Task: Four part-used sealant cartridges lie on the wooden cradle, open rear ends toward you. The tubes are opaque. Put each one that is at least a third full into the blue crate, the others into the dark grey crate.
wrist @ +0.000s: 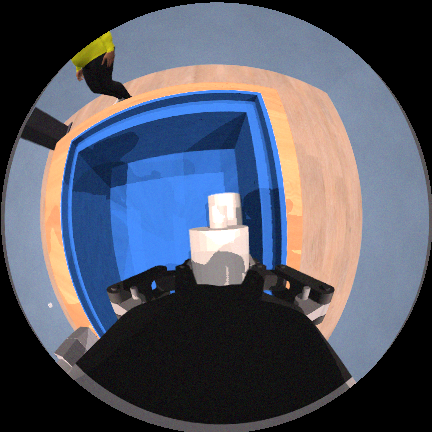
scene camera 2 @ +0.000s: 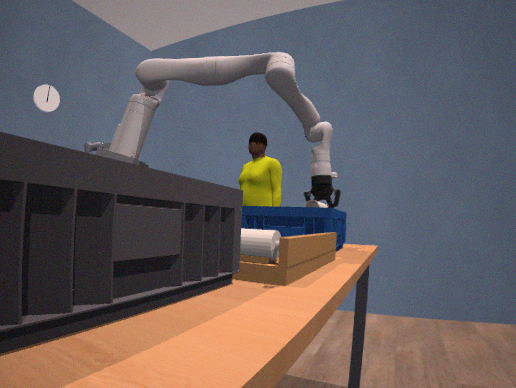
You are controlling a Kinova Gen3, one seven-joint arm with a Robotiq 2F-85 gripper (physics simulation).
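Places are measured from the arm's base along level axes (x ahead, y left, z up), in millimetres.
Pixels of known places: gripper, fingertip midpoint: (wrist: 221,262); arm's base, link origin: (scene camera 2: 124,156).
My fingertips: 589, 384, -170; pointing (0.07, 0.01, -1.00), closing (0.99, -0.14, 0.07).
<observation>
For each thing: its top centre in the pictures, then the offset to it from my fingertips, as dx, dy, dz. Level surfaces: height alone.
- blue crate, top centre: (wrist: 134,274) (scene camera 2: 300,209) -88, +7, +33
- dark grey crate, top centre: (scene camera 2: 73,174) -230, -860, +33
- wooden table, surface height: dz -114
My gripper (scene camera 2: 323,201) (wrist: 221,262) is shut on a white cartridge (scene camera 2: 315,204) (wrist: 219,250), just above the rim of the blue crate (scene camera 2: 295,213) (wrist: 272,200). In the wrist view its narrow nozzle points away from me, over the right part of the crate's inside. The crate's near part is hidden by the gripper. Another white cartridge (scene camera 2: 260,243) lies on the wooden cradle (scene camera 2: 307,254); its rear is hidden behind the dark grey crate (scene camera 2: 150,230). The inside of the dark grey crate does not show. How full the cartridges are cannot be seen.
The dark grey crate's tall wall stands in the left foreground. The wooden table (scene camera 2: 300,305) (wrist: 291,190) extends past the blue crate to its edge. A person in a yellow top (scene camera 2: 262,182) (wrist: 95,50) stands beyond the table.
</observation>
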